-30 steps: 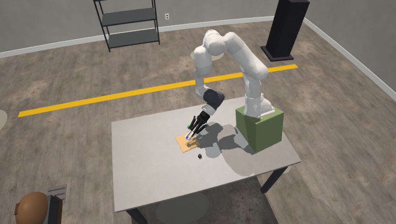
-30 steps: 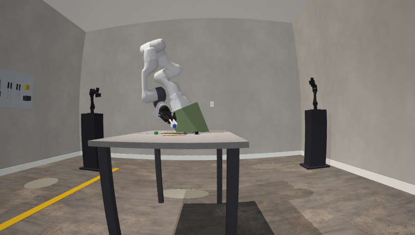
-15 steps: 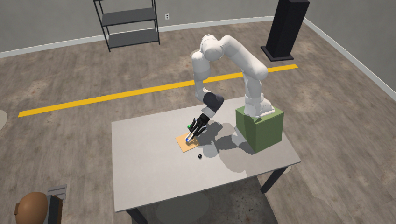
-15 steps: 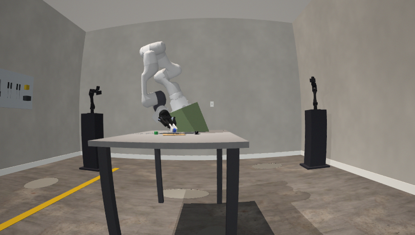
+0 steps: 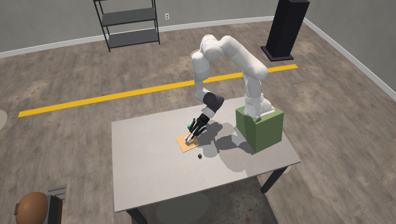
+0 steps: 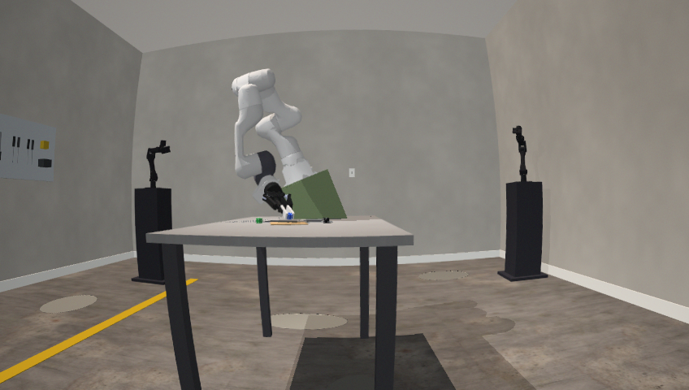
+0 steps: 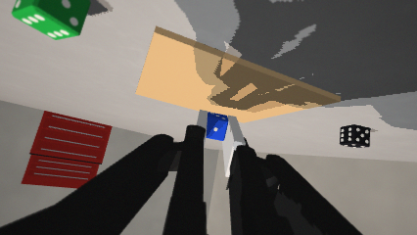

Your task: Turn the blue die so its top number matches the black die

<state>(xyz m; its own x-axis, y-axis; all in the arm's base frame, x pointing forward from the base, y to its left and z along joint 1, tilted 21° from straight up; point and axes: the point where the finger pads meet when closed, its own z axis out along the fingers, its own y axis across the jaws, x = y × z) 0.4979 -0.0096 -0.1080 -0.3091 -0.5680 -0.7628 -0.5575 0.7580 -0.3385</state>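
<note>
Now: hand 20 mm short of the blue die, 10 mm to the right of it and 10 mm above it. Round my hand: green die (120 mm to the right, 40 mm below, 20 mm behind); then mat (40 mm below, 20 mm ahead, 10 mm to the left); then black die (150 mm to the left, 50 mm behind, 40 mm below).
</note>
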